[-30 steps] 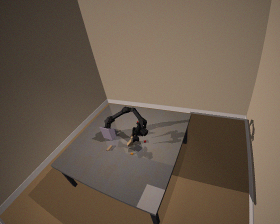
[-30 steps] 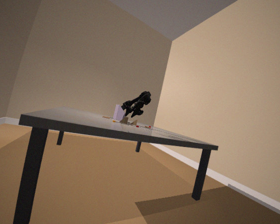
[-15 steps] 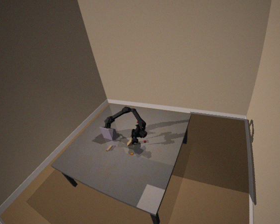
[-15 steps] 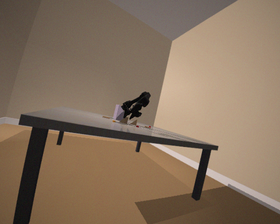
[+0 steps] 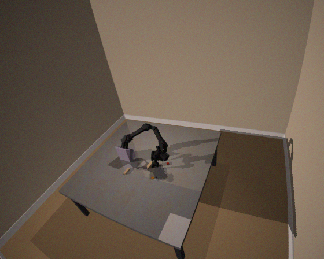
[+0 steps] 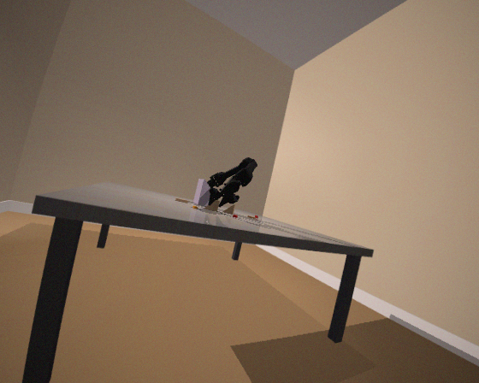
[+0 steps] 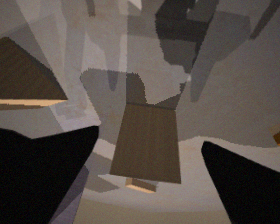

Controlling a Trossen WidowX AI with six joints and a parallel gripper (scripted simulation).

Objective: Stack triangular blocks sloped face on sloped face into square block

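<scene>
Now: the triangular block 10 mm below my gripper tip and 10 mm behind it. From my gripper tip the other things lie so: flat tan piece (200 mm behind, 160 mm to the right, 20 mm below); red block (130 mm ahead, 90 mm to the left, 20 mm below); orange block (120 mm to the right, 80 mm ahead, 20 mm below).
</scene>
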